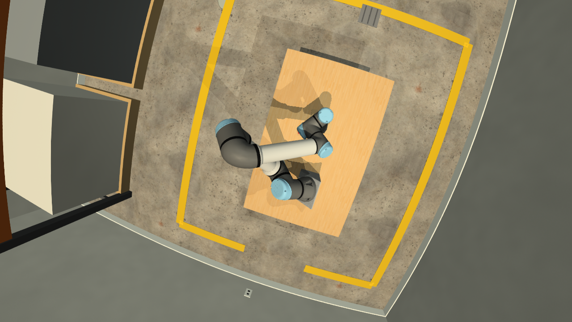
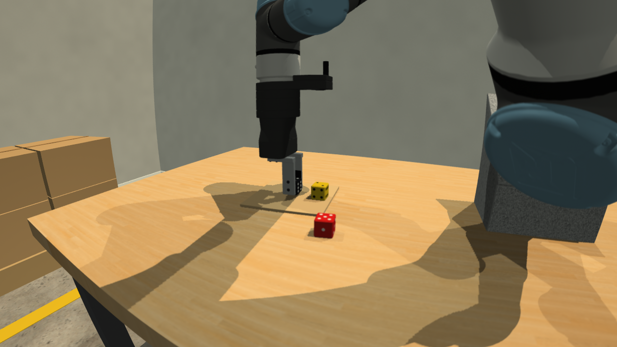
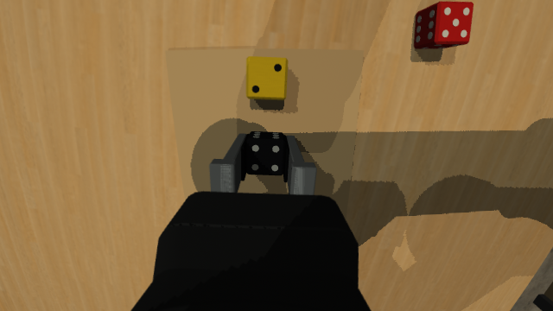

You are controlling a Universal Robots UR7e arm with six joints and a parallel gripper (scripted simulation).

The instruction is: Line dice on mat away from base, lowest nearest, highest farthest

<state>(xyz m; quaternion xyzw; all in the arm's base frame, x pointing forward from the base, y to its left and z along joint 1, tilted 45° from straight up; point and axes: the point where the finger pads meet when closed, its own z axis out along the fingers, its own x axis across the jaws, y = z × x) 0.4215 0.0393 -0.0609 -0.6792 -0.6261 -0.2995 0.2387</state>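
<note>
Right now the black die is 10 mm below my hand. The rest, counted from my hand: tan mat: 30 mm below; then red die: 120 mm to the left, 90 mm behind, 20 mm below; then yellow die: 50 mm behind, 10 mm below.
</note>
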